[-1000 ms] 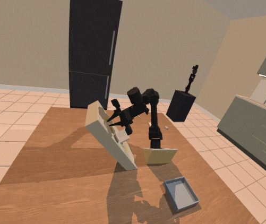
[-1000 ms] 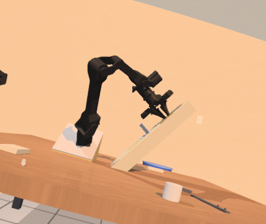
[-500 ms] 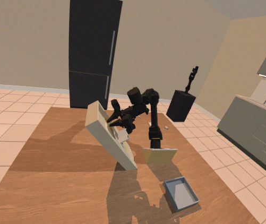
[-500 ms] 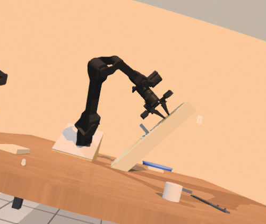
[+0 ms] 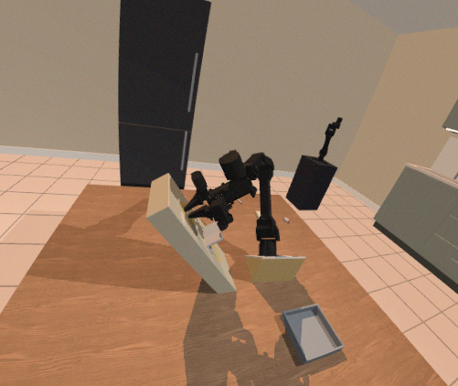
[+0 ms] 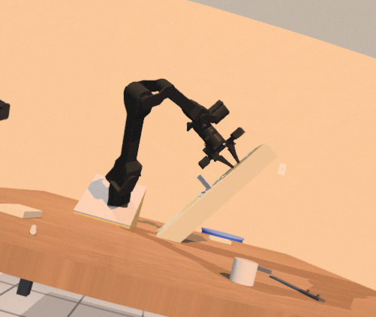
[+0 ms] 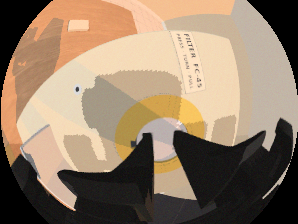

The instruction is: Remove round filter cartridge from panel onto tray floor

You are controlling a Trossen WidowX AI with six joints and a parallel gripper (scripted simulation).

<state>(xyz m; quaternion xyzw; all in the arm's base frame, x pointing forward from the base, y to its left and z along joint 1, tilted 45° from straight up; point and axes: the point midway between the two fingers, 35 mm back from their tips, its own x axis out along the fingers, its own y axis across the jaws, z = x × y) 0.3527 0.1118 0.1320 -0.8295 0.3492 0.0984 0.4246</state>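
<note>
My gripper tip is 1 cm short of the filter cartridge and 1 cm above it. From my gripper tip the other things lie so: peg (44 cm behind, 51 cm to the right, 27 cm below); then tray (39 cm behind, 30 cm to the left, 27 cm below).
</note>
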